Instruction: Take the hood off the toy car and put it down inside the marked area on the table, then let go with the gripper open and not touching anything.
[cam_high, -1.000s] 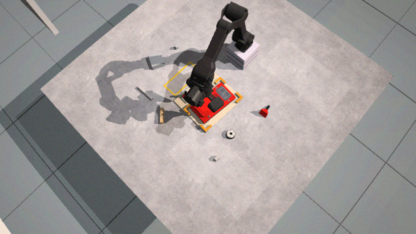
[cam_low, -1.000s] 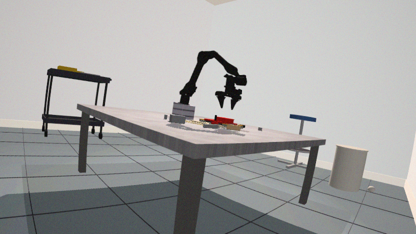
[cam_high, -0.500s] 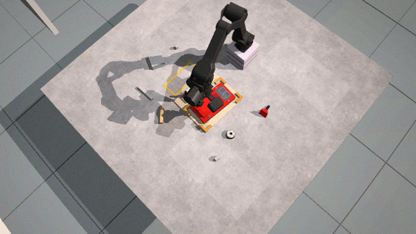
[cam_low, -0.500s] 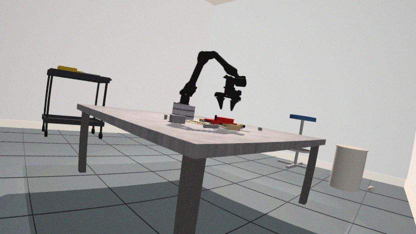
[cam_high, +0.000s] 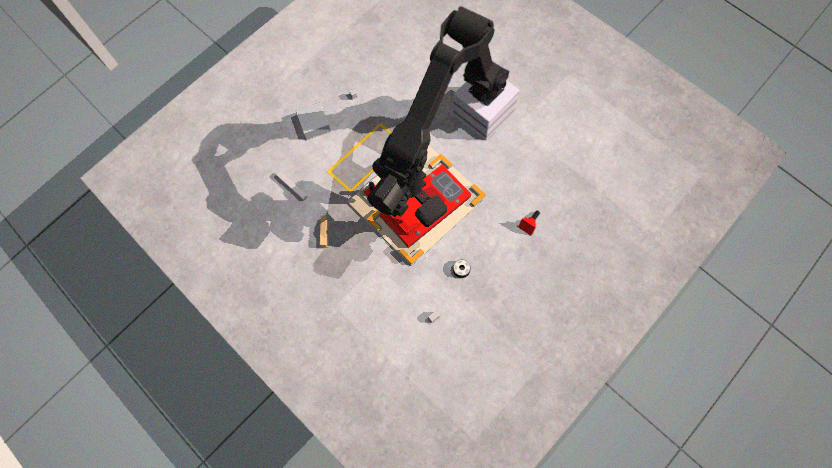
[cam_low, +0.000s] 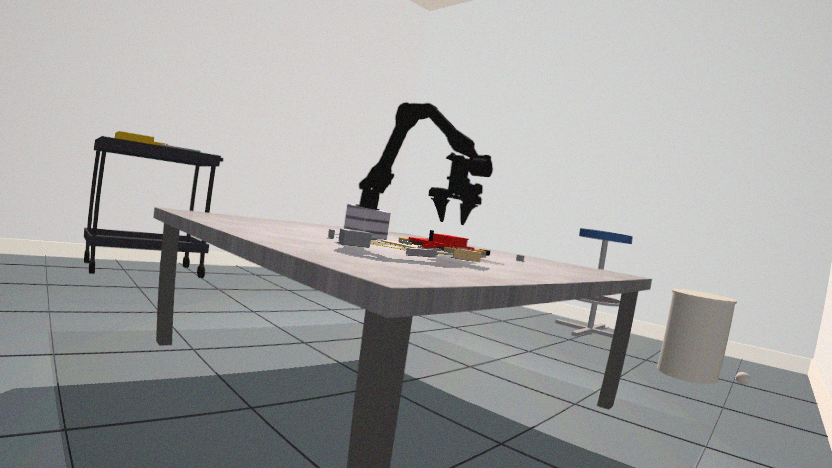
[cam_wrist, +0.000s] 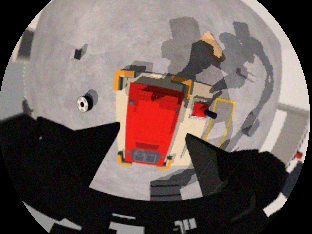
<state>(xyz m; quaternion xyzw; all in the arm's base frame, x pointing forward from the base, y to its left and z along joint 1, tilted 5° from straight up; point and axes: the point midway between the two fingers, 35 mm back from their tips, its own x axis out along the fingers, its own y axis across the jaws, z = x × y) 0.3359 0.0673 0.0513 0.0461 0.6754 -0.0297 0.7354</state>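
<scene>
The red hood lies 50 mm below my gripper tip. Round my gripper tip: wooden block: 170 mm ahead, 130 mm to the right, 80 mm below; then grey bar: 280 mm to the right, 140 mm ahead, 80 mm below.
</scene>
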